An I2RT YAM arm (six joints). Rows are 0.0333 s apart.
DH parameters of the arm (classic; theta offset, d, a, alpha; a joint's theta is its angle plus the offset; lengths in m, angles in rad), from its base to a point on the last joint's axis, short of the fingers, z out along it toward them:
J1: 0 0.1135 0.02 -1.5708
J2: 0 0 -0.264 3.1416
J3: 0.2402 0 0.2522 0
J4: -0.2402 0 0.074 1.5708
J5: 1.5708 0 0 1.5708
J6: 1.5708 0.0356 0 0
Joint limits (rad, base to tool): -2.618..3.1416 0..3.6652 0..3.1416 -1.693..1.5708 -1.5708..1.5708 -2.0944..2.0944
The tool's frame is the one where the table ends.
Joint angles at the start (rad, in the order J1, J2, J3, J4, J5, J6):
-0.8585 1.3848 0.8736 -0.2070 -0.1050 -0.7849
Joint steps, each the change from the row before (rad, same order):
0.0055 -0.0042 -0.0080 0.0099 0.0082 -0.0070
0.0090 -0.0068 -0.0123 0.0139 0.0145 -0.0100
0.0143 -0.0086 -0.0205 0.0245 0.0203 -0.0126
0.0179 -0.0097 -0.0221 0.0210 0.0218 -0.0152
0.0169 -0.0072 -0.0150 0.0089 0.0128 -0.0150
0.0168 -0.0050 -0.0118 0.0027 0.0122 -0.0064
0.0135 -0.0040 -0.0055 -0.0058 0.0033 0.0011
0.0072 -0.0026 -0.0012 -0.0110 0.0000 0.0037
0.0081 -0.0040 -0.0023 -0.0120 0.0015 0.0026
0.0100 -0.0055 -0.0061 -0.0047 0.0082 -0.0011
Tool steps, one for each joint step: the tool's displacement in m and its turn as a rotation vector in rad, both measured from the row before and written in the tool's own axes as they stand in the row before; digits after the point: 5 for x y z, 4 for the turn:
-0.00019 0.00173 -0.00012 0.0069 -0.0012 -0.0112
-0.00030 0.00279 -0.00030 0.0110 0.0000 -0.0166
-0.00027 0.00470 0.00010 0.0151 -0.0015 -0.0227
-0.00047 0.00594 -0.00014 0.0113 0.0004 -0.0270
-0.00107 0.00536 -0.00031 0.0003 -0.0007 -0.0257
-0.00118 0.00522 -0.00011 -0.0038 0.0022 -0.0169
-0.00147 0.00396 -0.00048 -0.0103 -0.0005 -0.0074
-0.00069 0.00230 -0.00053 -0.0109 0.0022 -0.0008
-0.00061 0.00267 -0.00077 -0.0108 0.0034 -0.0025
-0.00060 0.00309 -0.00077 -0.0036 0.0040 -0.0076

